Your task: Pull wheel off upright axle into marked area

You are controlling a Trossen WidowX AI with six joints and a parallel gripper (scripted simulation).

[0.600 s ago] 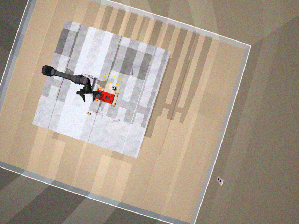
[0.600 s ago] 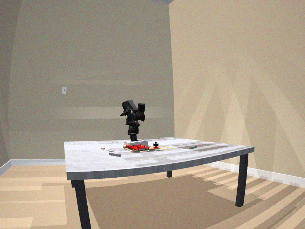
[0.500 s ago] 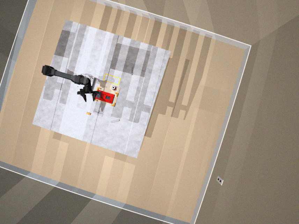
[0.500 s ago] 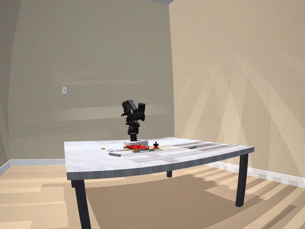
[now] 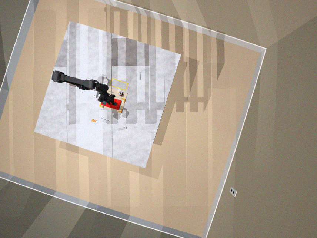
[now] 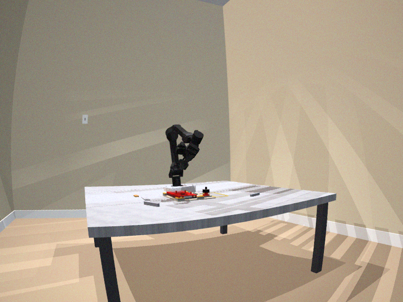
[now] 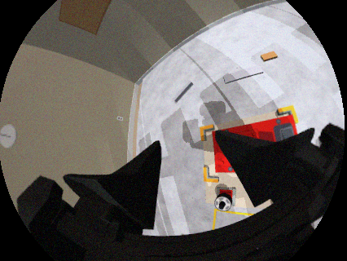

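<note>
The wheel lies 14 cm to the left of my gripper tip, 14 cm below it and 1 cm ahead of it.
</note>
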